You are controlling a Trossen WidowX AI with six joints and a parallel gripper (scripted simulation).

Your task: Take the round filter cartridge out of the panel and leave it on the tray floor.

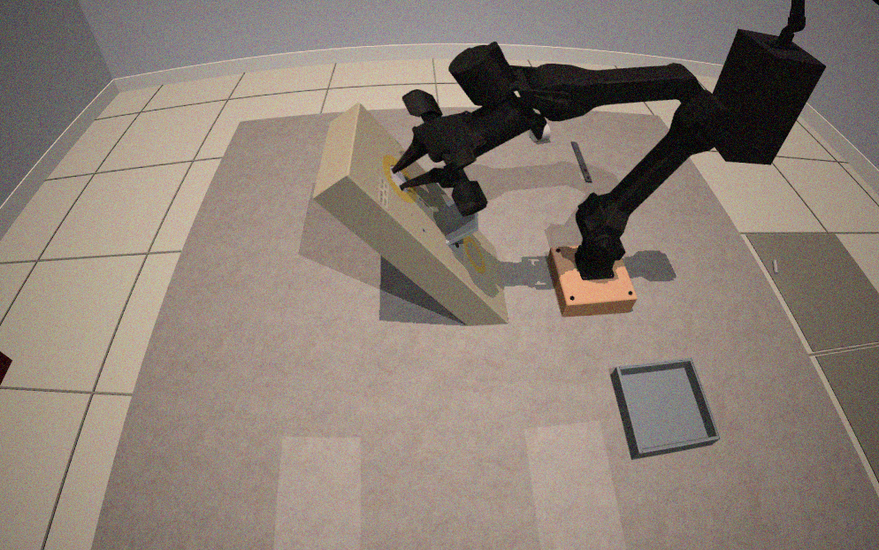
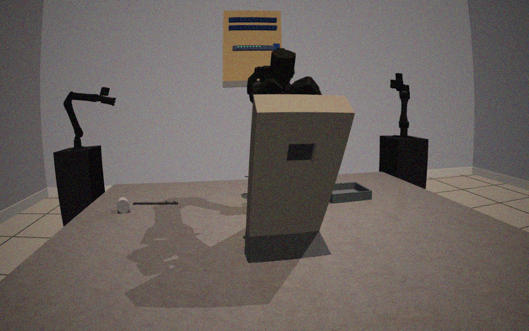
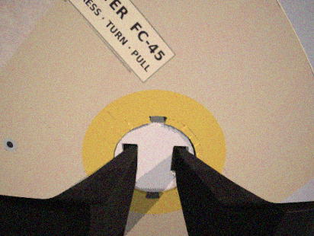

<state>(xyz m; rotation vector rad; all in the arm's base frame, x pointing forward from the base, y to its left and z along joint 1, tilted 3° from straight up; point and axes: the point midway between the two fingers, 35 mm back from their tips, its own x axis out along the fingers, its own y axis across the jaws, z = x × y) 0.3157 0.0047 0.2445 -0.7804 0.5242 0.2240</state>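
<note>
Right now my gripper tip is 1 cm short of the white filter cartridge and 1 cm above it. Also, from my gripper tip: grey shelf: 10 cm below, 9 cm behind; grey tray: 42 cm behind, 28 cm to the left, 24 cm below; beige service panel: 8 cm below, 4 cm behind.
</note>
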